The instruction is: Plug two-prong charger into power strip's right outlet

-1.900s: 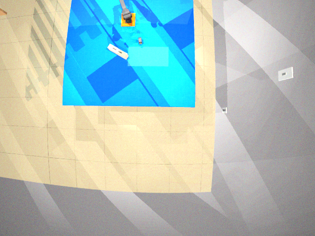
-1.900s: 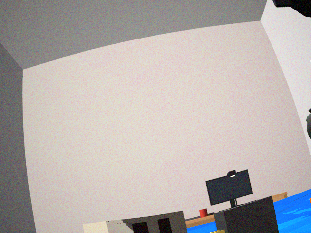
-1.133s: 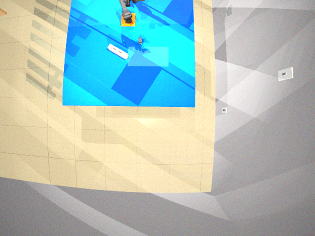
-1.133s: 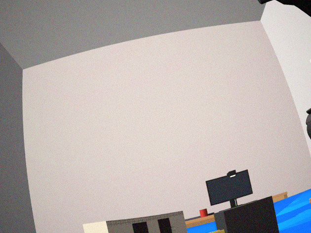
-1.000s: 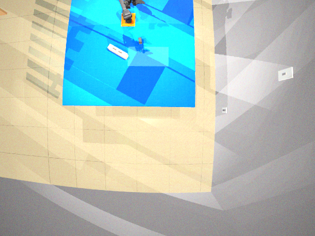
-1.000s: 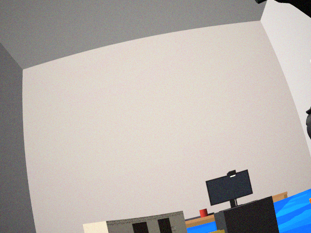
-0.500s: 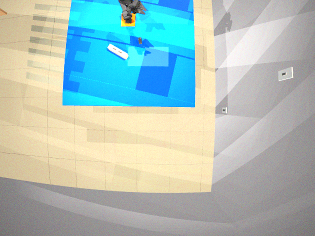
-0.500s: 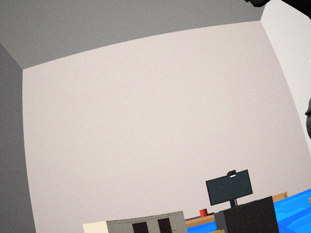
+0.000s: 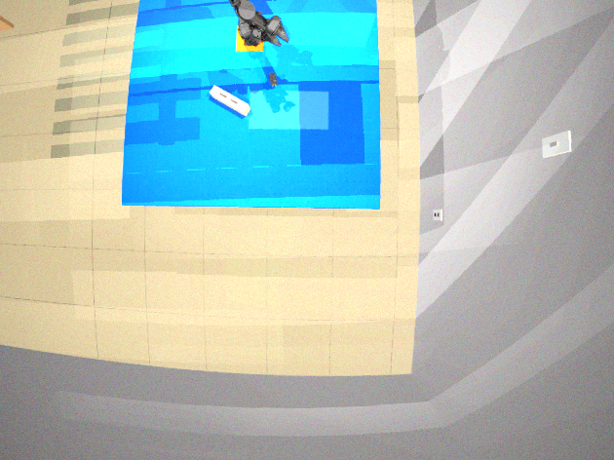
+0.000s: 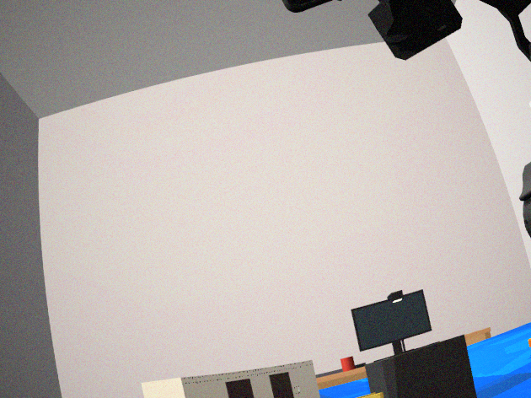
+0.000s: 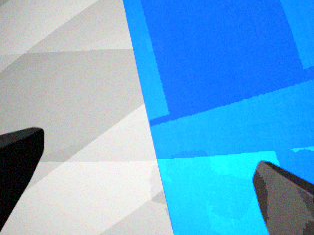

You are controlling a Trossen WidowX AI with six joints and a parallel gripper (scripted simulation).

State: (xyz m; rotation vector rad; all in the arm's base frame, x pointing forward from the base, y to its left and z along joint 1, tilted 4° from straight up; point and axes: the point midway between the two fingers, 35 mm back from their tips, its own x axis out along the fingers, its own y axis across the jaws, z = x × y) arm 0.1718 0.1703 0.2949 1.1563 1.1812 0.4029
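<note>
Now: the dark charger 40 mm ahead of my gripper tip, 70 mm to the right of it and 250 mm below it.
</note>
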